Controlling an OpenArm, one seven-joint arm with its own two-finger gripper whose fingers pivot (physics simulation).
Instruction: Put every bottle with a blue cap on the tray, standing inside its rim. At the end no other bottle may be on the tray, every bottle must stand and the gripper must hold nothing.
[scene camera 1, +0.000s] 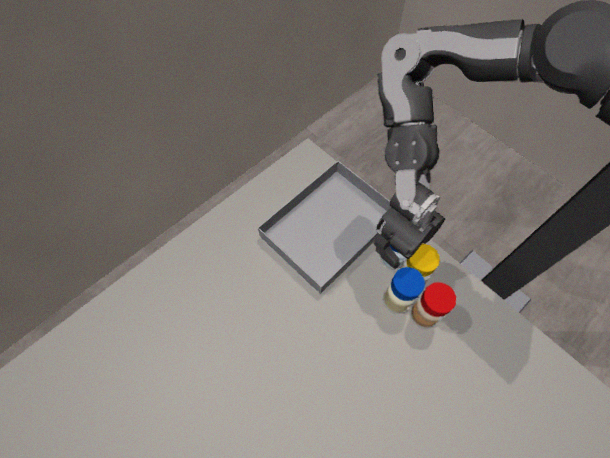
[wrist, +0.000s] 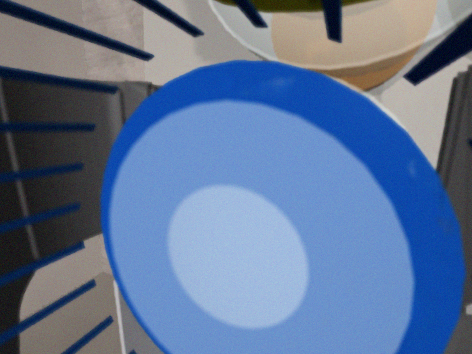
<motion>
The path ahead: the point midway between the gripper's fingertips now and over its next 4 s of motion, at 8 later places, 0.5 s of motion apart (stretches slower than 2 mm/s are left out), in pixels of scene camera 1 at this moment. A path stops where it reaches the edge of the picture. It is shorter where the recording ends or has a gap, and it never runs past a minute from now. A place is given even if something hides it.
My gripper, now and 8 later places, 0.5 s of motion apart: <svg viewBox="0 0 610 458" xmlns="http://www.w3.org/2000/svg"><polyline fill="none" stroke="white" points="397,246 403,220 397,194 357,150 357,162 353,187 351,166 357,146 391,216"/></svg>
</motion>
